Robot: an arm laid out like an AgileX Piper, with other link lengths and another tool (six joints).
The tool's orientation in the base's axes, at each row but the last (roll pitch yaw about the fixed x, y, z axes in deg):
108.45 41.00 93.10
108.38 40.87 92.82
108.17 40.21 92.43
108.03 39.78 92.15
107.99 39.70 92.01
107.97 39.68 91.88
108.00 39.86 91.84
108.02 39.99 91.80
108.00 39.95 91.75
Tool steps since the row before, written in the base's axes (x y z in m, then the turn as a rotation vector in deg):
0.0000 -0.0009 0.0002 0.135 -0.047 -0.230
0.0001 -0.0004 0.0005 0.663 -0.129 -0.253
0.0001 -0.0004 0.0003 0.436 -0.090 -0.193
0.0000 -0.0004 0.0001 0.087 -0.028 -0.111
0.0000 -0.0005 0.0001 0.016 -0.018 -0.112
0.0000 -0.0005 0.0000 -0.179 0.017 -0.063
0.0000 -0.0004 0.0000 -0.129 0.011 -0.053
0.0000 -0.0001 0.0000 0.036 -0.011 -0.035
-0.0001 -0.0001 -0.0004 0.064 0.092 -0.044
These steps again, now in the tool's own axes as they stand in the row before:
-0.0008 -0.0004 0.0001 0.110 -0.157 0.192
-0.0006 0.0001 0.0000 0.043 -0.075 0.716
-0.0005 0.0000 0.0001 0.042 -0.072 0.478
-0.0004 -0.0002 0.0000 0.047 -0.074 0.114
-0.0004 -0.0002 0.0001 0.057 -0.088 0.045
-0.0004 -0.0003 0.0001 0.058 -0.087 -0.159
-0.0003 -0.0002 0.0001 0.046 -0.069 -0.113
-0.0001 -0.0001 0.0000 0.013 -0.022 0.045
0.0002 -0.0004 0.0000 0.097 0.044 0.056

